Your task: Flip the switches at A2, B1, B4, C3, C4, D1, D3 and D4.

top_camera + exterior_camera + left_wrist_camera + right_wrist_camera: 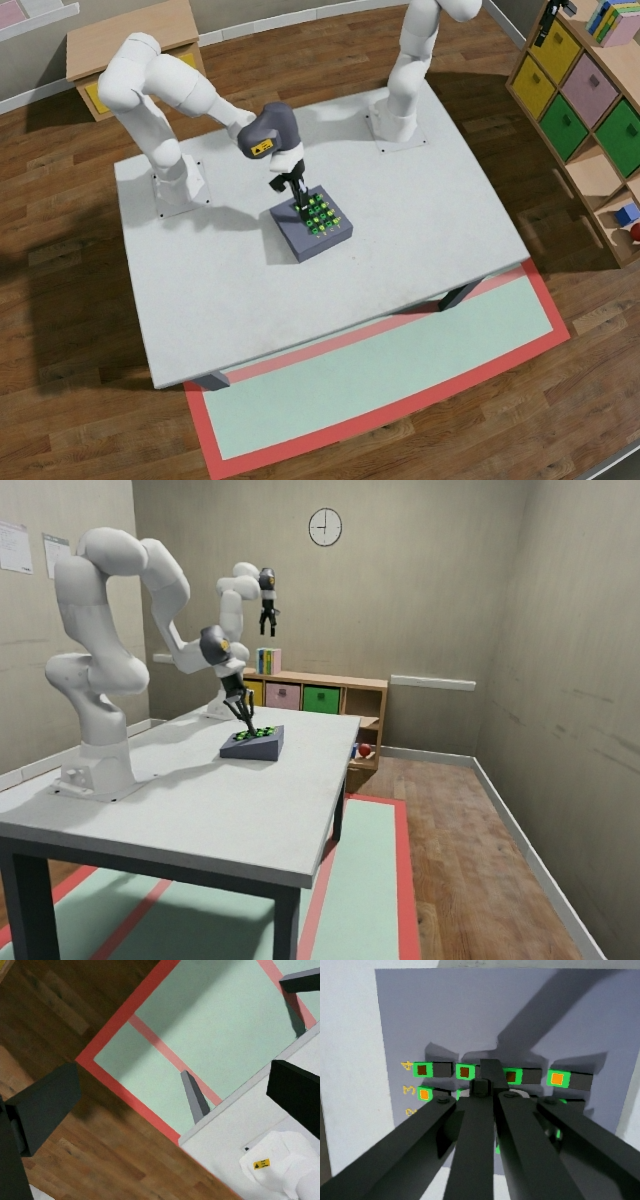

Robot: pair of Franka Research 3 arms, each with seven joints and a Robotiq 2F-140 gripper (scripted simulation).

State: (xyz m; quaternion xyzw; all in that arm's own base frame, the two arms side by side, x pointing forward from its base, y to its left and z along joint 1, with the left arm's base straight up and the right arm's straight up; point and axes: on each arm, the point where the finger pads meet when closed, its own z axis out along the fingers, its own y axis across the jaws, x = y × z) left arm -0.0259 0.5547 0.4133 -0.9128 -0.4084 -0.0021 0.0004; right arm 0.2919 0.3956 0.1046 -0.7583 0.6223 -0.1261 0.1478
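Right now the B4 switch is 30 mm below my right hand, 30 mm ahead of it and 10 mm to the left of it. Round my right hand: C4 switch (40 mm below, 10 mm behind); then B3 switch (30 mm to the left, 30 mm below, 20 mm ahead); then C3 switch (40 mm below, 20 mm to the left, 20 mm behind).
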